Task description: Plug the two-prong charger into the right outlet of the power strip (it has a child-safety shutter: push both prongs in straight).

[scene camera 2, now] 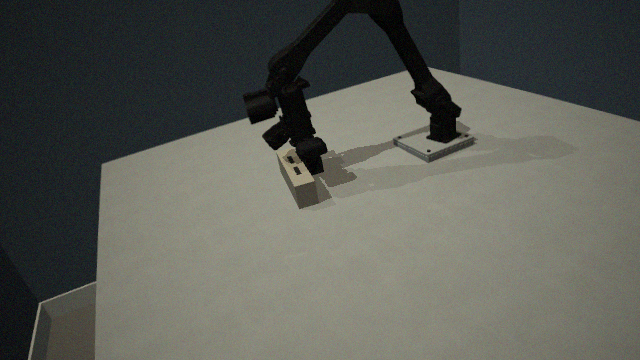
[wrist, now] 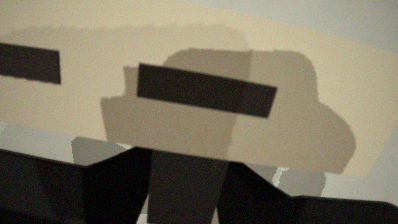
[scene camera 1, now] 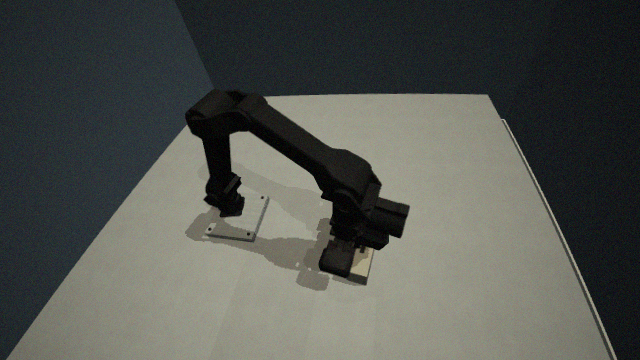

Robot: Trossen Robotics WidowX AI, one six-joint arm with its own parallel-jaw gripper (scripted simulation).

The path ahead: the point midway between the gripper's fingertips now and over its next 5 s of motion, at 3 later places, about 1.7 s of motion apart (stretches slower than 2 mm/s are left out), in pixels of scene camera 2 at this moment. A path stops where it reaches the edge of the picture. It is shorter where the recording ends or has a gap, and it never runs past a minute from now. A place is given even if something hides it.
The gripper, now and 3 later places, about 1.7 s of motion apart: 312, 168; 313, 167; 324, 164; 316, 135
